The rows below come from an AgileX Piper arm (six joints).
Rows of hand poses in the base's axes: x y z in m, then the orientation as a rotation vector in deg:
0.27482 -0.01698 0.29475 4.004 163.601 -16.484
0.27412 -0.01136 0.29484 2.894 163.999 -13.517
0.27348 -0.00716 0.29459 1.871 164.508 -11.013
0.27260 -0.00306 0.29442 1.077 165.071 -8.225
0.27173 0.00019 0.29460 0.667 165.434 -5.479
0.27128 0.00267 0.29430 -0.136 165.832 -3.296
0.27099 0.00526 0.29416 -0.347 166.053 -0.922
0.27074 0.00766 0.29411 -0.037 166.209 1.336
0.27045 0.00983 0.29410 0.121 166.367 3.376
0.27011 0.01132 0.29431 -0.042 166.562 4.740
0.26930 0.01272 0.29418 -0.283 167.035 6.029
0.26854 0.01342 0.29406 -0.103 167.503 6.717
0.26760 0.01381 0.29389 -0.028 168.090 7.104
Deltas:
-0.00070 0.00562 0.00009 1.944 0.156 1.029
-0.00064 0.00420 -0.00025 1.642 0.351 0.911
-0.00088 0.00410 -0.00017 1.854 0.422 0.773
-0.00087 0.00325 0.00018 1.846 0.258 0.511
-0.00045 0.00248 -0.00030 1.425 0.356 0.725
-0.00029 0.00259 -0.00014 1.599 0.198 0.340
-0.00025 0.00240 -0.00005 1.560 0.160 -0.024
-0.00029 0.00217 -0.00001 1.397 0.186 0.062
-0.00034 0.00149 0.00021 0.909 0.223 0.225
-0.00081 0.00140 -0.00013 0.844 0.507 0.279
-0.00076 0.00070 -0.00012 0.466 0.497 -0.053
-0.00094 0.00039 -0.00017 0.250 0.603 0.000

